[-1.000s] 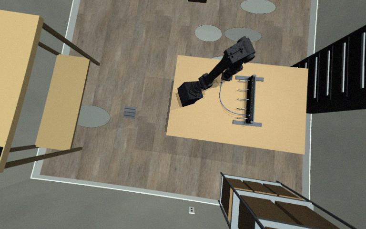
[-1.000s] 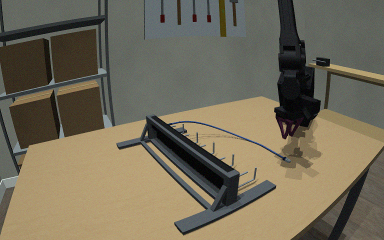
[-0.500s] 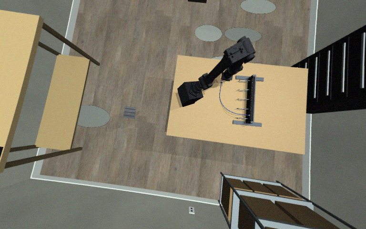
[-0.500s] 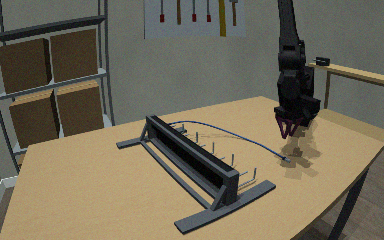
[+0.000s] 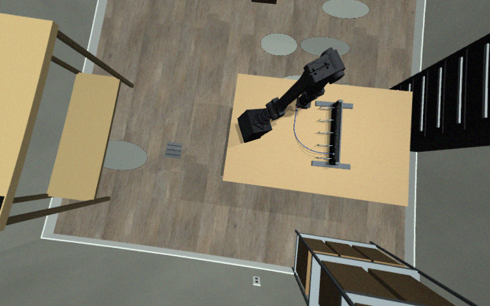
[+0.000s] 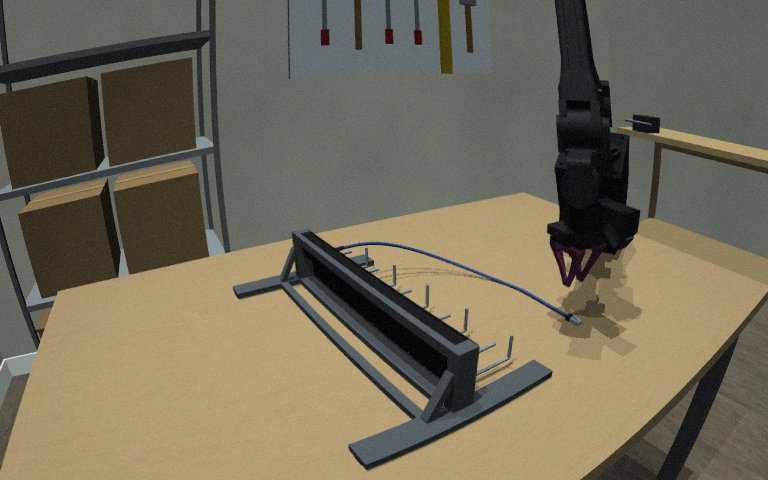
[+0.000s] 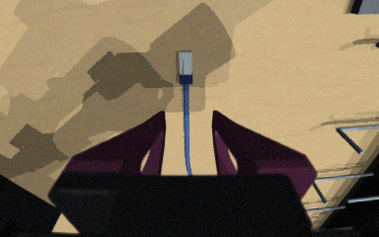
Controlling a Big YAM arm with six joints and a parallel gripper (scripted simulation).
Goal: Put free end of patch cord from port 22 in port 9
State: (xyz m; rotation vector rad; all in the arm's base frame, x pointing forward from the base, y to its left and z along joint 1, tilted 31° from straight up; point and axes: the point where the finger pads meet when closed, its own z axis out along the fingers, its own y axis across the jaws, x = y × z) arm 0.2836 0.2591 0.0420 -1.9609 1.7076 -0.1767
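The grey plug lies 10 mm behind my hand, 20 mm to the left of it and 70 mm below it.
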